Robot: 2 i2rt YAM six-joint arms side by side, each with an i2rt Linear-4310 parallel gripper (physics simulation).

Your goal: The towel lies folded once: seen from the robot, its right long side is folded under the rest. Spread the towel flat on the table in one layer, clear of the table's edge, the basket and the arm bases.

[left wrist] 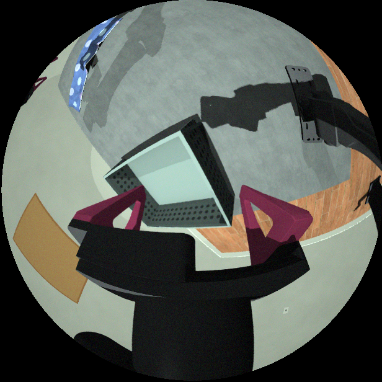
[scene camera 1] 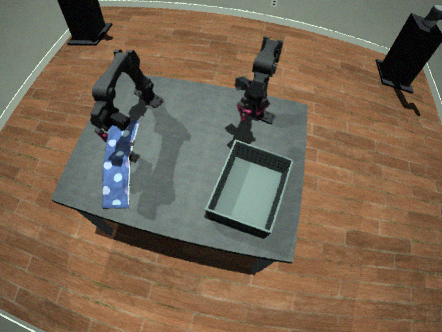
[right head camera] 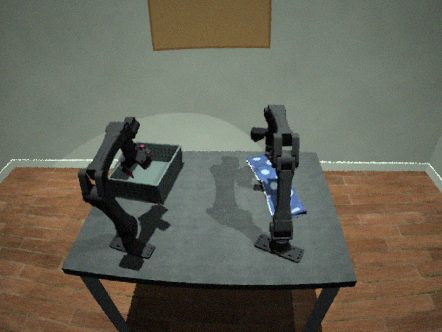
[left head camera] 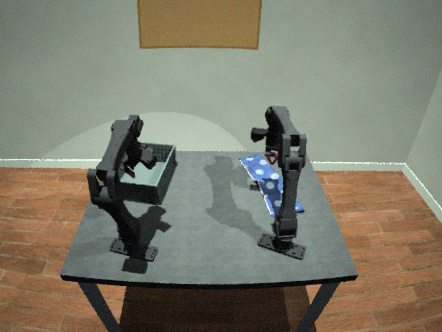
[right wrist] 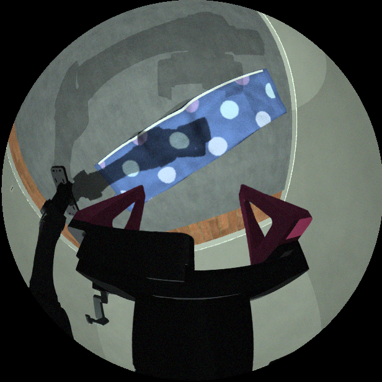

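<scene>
The blue towel with pale dots (left head camera: 265, 172) (right head camera: 266, 172) (scene camera 1: 116, 177) (left wrist: 82, 70) (right wrist: 245, 97) lies as a long narrow strip near the table's right side in the head views. A white hem runs along its long side facing the table's middle, with slight ripples there. Whether a layer is folded beneath is hidden. My right gripper (right wrist: 191, 189) (scene camera 1: 101, 135) is open and empty, above and beside the towel's outer long side; its tips do not touch the cloth in the right wrist view. My left gripper (left wrist: 192, 190) (scene camera 1: 253, 111) is open and empty, raised near the basket.
The pale green basket (left head camera: 140, 194) (right head camera: 140, 192) (scene camera 1: 240, 225) (left wrist: 217, 175) stands at the back left in the head views, empty. The right arm base (left head camera: 297, 249) (right head camera: 295, 253) is near the towel's near end. The left arm base (left head camera: 145, 252) (left wrist: 295, 75) is at the front left.
</scene>
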